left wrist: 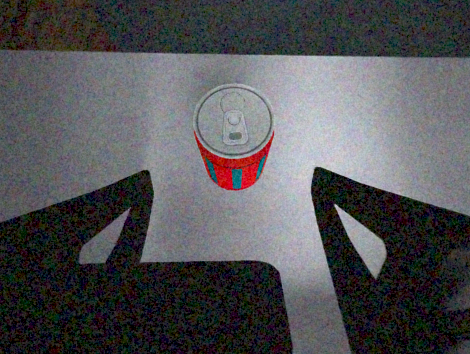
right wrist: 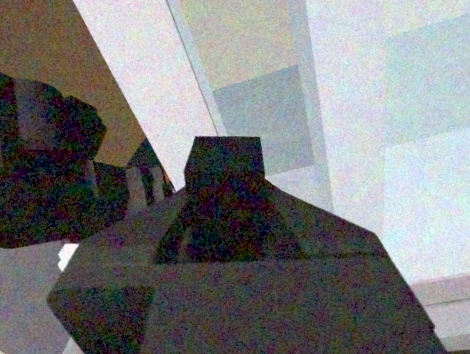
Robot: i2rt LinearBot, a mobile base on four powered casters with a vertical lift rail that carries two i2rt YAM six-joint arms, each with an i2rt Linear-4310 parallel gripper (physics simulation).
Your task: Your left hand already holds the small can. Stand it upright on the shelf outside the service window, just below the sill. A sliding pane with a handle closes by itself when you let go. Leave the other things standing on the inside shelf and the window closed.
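Places are measured from the left arm's base along level axes (x back, y down, z right), in centimetres.
Where they show: left gripper, fingertip midpoint: [left wrist: 232, 180] [right wrist: 149, 204]; right gripper, fingertip midpoint: [right wrist: 228, 185].
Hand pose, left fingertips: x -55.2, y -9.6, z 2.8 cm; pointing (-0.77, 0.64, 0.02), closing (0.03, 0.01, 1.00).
Note:
After its pixels a point has its place.
The small can [left wrist: 234, 122] {x -59.6, y -6.9, z 3.1 cm}, red with teal marks and a silver top, stands upright on the pale grey shelf [left wrist: 380, 120] {x -63.4, y 1.9, z 17.4 cm} in the left wrist view, near its middle. My left gripper [left wrist: 232, 180] {x -55.2, y -9.6, z 2.8 cm} is open, with its fingers apart on either side of the can and a gap on both sides. My right gripper [right wrist: 228, 185] {x -35.5, y -22.2, z 18.8 cm} is shut on the pane's handle; the handle itself is hidden behind the dark fingers. The service window's pale frame [right wrist: 135, 65] {x -35.9, y -28.7, z 17.0 cm} and bluish see-through panels [right wrist: 265, 120] {x -35.8, y -24.8, z 21.4 cm} show behind it. The inside shelf's things cannot be made out.
The shelf's far edge runs across the top of the left wrist view, with dark ground beyond. In the right wrist view, dark parts of the left arm [right wrist: 50, 125] {x -44.6, y -26.4, z 5.4 cm} stand at the left, close to the window frame. A pale ledge [right wrist: 445, 290] {x -34.8, y -8.2, z 31.1 cm} shows at the lower right.

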